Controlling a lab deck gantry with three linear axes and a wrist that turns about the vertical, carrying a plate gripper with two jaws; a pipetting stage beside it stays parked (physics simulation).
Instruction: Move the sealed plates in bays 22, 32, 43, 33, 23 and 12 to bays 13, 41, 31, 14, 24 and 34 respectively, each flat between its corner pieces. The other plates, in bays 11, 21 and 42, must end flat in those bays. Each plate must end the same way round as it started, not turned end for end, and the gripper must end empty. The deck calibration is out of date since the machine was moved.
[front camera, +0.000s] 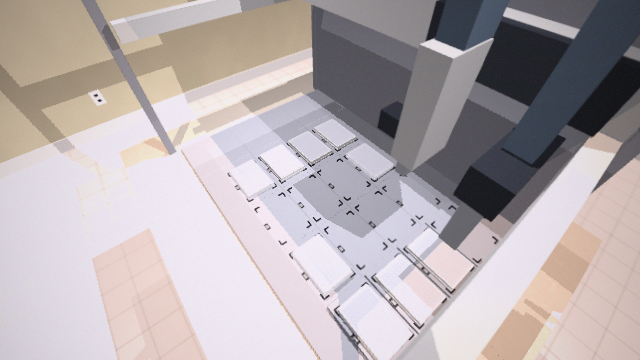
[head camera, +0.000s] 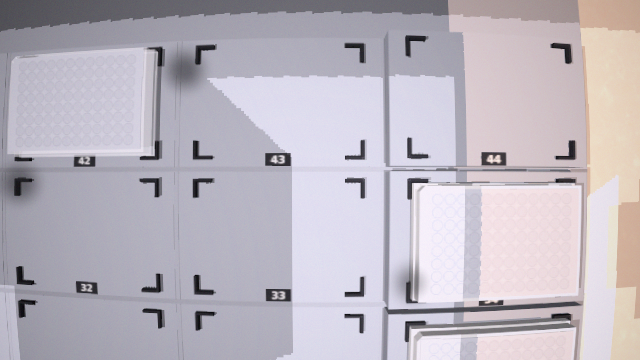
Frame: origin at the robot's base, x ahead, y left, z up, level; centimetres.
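Where they show: gripper, fingertip midpoint: (front camera: 463, 226); robot's base, link origin: (front camera: 228, 173).
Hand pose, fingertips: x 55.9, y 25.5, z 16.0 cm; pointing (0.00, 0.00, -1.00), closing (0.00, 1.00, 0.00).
Each offset is from my fingertips to the centre of the thing. "spot": to the spot under its first point.
In the front view, white plates lie flat in bay 11 {spot: dx -48.5, dy -21.4, dz -14.6 cm} (front camera: 251, 178), bay 21 {spot: dx -48.4, dy -11.1, dz -14.6 cm} (front camera: 281, 162), bay 31 {spot: dx -48.6, dy +0.0, dz -14.5 cm} (front camera: 310, 146), bay 41 {spot: dx -48.2, dy +10.8, dz -14.6 cm} (front camera: 336, 133), bay 13 {spot: dx -16.1, dy -21.2, dz -14.6 cm} (front camera: 322, 262) and bay 14 {spot: dx +0.1, dy -21.0, dz -13.1 cm} (front camera: 375, 320). The bay 42 plate {dx -32.8, dy +10.8, dz -15.3 cm} (front camera: 370, 160) (head camera: 75, 100), bay 34 plate {dx +0.0, dy +0.1, dz -13.8 cm} (front camera: 447, 262) (head camera: 497, 242) and bay 24 plate {dx +0.0, dy -10.6, dz -13.8 cm} (front camera: 420, 295) (head camera: 520, 347) look flat between their corner pieces. Bays 12, 22, 32, 33, 43 and 23 hold no plate. My gripper (front camera: 480, 220) is raised near bays 34 and 44, open and empty; one jaw shows under its body's end, the other is hidden.
The pipetting stage's grey block (front camera: 425, 110) hangs over the back edge of the deck, left of my gripper. A pale beam (front camera: 520, 250) runs along the right side. A thin grey post (front camera: 142, 95) stands at the left. Dark blurs spot the head view.
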